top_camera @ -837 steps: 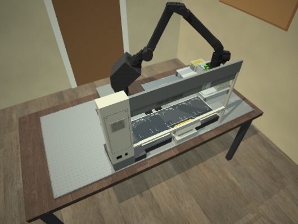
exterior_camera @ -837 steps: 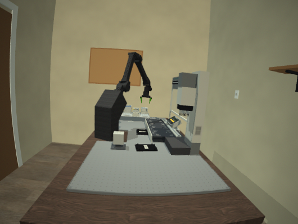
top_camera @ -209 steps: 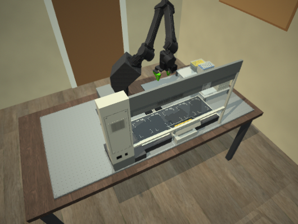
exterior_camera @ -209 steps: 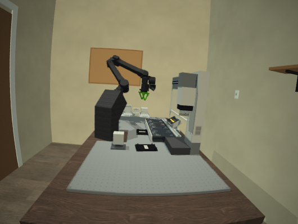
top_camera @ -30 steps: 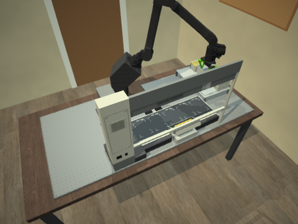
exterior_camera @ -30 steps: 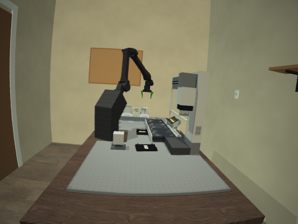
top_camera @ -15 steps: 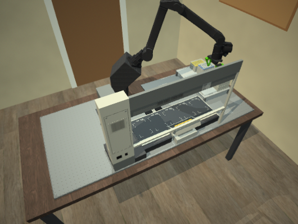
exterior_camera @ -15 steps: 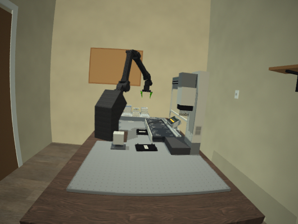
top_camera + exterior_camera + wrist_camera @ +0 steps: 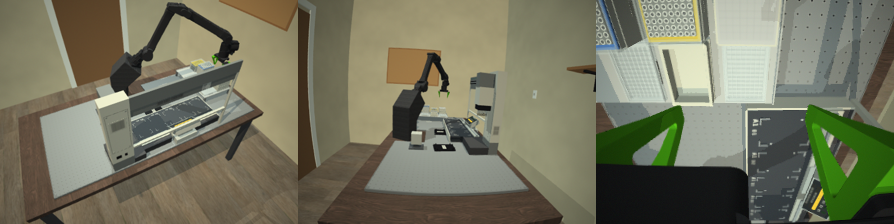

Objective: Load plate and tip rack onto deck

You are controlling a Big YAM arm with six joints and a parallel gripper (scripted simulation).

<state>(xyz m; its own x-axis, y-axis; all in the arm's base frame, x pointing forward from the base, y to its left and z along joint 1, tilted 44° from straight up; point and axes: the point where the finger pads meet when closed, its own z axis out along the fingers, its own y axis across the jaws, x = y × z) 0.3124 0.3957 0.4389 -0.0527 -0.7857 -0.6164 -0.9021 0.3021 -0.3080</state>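
My gripper is now 10 cm past the yellow-framed tip rack, 7 cm to the right of it and 19 cm above it. The rest, counted from my hand: shelf unit 16 cm behind, 2 cm to the left, 23 cm below; then cream item 11 cm behind, 5 cm to the right, 22 cm below; then shelf label 17 cm behind, 15 cm to the right, 29 cm below.
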